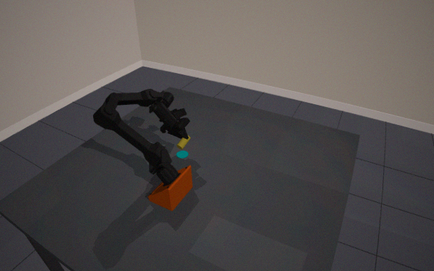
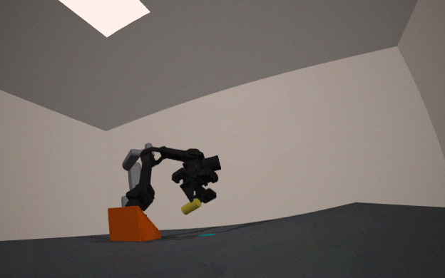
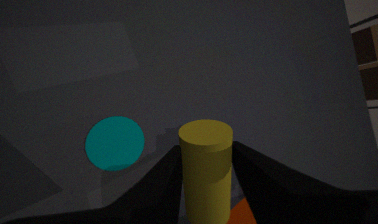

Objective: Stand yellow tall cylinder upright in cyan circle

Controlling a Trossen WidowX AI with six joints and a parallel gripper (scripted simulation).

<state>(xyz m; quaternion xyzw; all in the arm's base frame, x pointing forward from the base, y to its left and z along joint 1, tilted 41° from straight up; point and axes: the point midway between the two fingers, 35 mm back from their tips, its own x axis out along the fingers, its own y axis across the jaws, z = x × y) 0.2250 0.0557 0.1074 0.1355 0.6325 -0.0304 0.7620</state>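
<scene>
The cyan circle is 10 mm ahead of my gripper tip, 40 mm to the left of it and 110 mm below it. The rest, counted from my gripper tip: yellow tall cylinder (20 mm behind, 10 mm below).
</scene>
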